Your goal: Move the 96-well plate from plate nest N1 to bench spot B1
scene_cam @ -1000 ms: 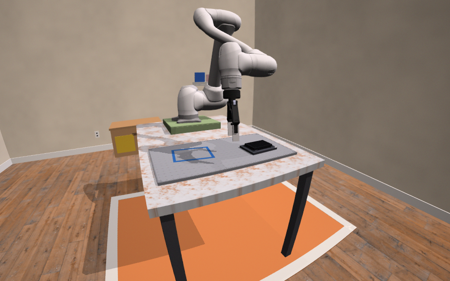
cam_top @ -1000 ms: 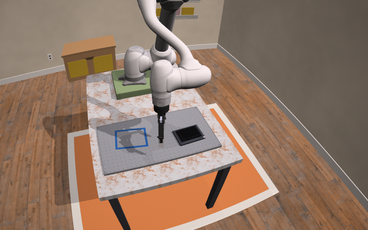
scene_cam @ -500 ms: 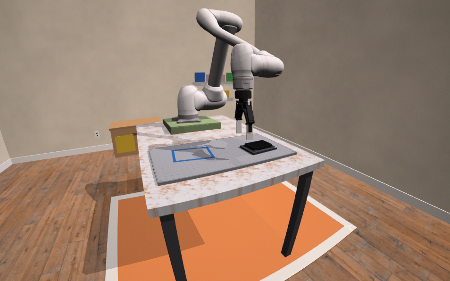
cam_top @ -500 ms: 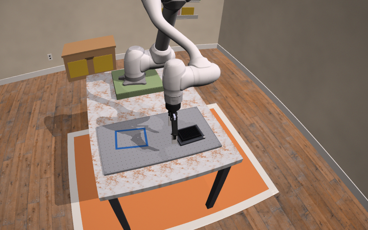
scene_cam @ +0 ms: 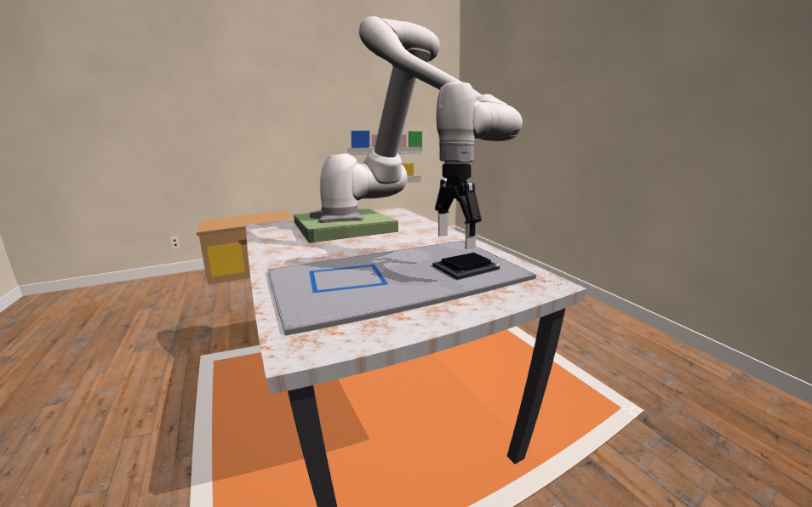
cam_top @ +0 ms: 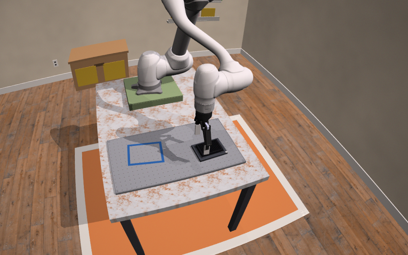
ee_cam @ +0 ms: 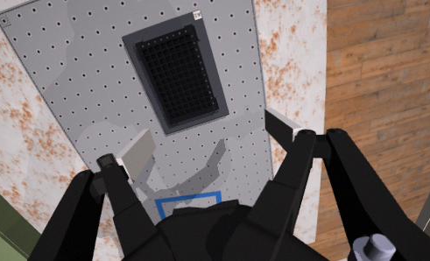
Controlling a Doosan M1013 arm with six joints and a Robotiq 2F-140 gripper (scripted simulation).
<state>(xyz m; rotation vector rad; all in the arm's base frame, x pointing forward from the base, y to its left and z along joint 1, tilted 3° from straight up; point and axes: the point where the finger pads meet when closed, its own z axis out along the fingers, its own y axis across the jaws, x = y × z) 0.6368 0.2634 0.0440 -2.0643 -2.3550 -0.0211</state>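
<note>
My gripper is now 80 mm above the black 96-well plate, 60 mm to the right of it and 40 mm past it. The rest, counted from my hand: dark plate nest 100 mm below, 60 mm to the left, 40 mm behind.
</note>
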